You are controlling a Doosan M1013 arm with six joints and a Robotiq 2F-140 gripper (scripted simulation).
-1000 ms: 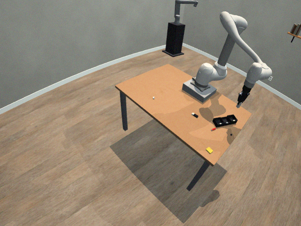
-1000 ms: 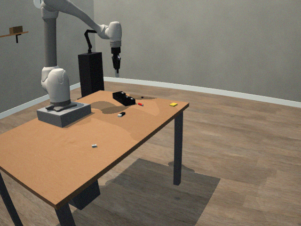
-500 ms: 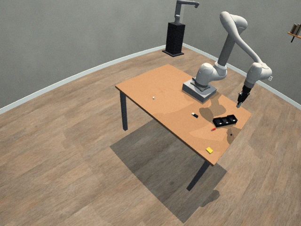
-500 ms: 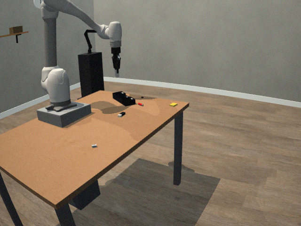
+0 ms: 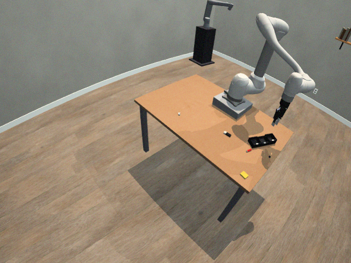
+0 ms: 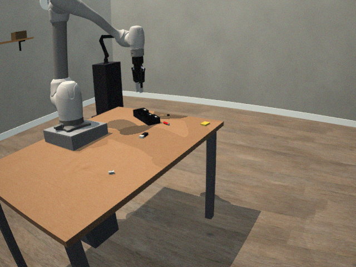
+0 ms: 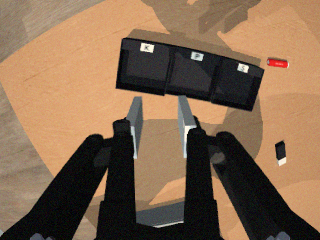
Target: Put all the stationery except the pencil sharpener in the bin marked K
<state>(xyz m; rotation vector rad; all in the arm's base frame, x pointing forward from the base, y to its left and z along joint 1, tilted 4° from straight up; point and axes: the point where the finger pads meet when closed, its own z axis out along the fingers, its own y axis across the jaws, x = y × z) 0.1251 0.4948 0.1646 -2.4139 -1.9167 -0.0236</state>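
Now: hand 25 cm short of the black-and-white eraser, 26 cm to the left of it and 21 cm above it. The rest, counted from my hand: black three-compartment bin (6 cm ahead, 1 cm to the right, 19 cm below); small red cylinder (24 cm ahead, 3 cm to the right, 20 cm below); small black round thing (14 cm ahead, 12 cm to the left, 21 cm below).
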